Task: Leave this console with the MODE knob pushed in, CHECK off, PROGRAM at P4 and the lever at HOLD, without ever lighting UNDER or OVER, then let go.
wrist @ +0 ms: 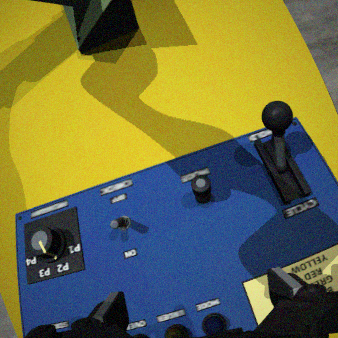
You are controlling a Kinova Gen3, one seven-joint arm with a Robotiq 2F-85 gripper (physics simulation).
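My gripper (196,296) is open and empty above the lower part of the blue console (165,270). The PROGRAM knob (41,238) is at left, its pale line aimed roughly at P2. The CHECK toggle (118,223) stands between OFF and ON; it seems to lean toward ON, though the angle makes this unsure. The black MODE knob (201,185) stands above the panel; whether it is pushed in I cannot tell. The lever (280,150), with a black ball, leans toward HOLD. The UNDER lamp (176,332) and MODE lamp (215,323) look dark. The OVER lamp is mostly cut off.
A yellow table (215,85) lies beyond the console. A dark block-like object (110,25) stands at the top left. A pale card (254,295) with colour words lies on the console by my right finger. Grey floor (317,40) shows at the upper right. Broad shadows cross table and panel.
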